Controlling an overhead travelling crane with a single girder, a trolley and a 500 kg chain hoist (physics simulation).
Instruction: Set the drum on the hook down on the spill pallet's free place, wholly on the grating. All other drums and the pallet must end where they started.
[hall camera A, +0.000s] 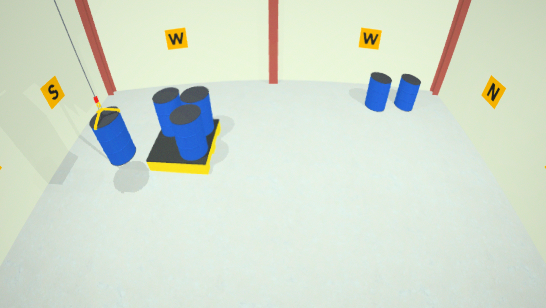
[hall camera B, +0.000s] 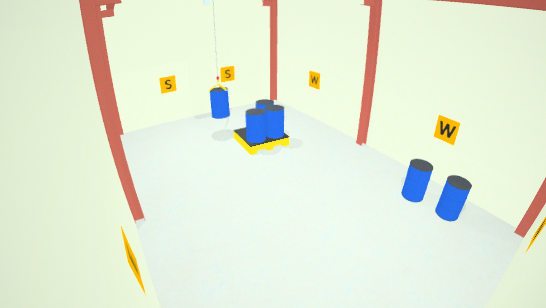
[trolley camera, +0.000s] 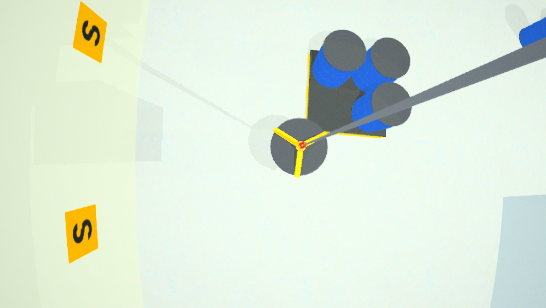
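The blue drum on the hook (hall camera A: 116, 142) (hall camera B: 220, 104) (trolley camera: 285, 160) hangs upright above the floor beside the spill pallet, towards the S wall. My yellow three-armed gripper (hall camera A: 106, 116) (hall camera B: 218, 87) (trolley camera: 300, 146) is shut on its top. The spill pallet (hall camera A: 177, 167) (hall camera B: 243, 133) (trolley camera: 327, 107) has yellow sides and dark grating. Three blue drums stand on it: one (hall camera A: 191, 140) (hall camera B: 256, 126) (trolley camera: 391, 104), a second (hall camera A: 200, 100) (hall camera B: 275, 122) (trolley camera: 390, 57) and a third (hall camera A: 165, 112) (hall camera B: 264, 103) (trolley camera: 344, 50). In the trolley view the hanging drum covers the pallet's near corner beside the free place.
Two more blue drums, one (hall camera A: 378, 92) (hall camera B: 417, 181) and another (hall camera A: 407, 93) (hall camera B: 453, 198), stand apart near the W wall. The S wall (trolley camera: 90, 150) is on the hanging drum's other side. The drum's shadow (hall camera A: 131, 177) (hall camera B: 222, 135) lies on the floor beside the pallet.
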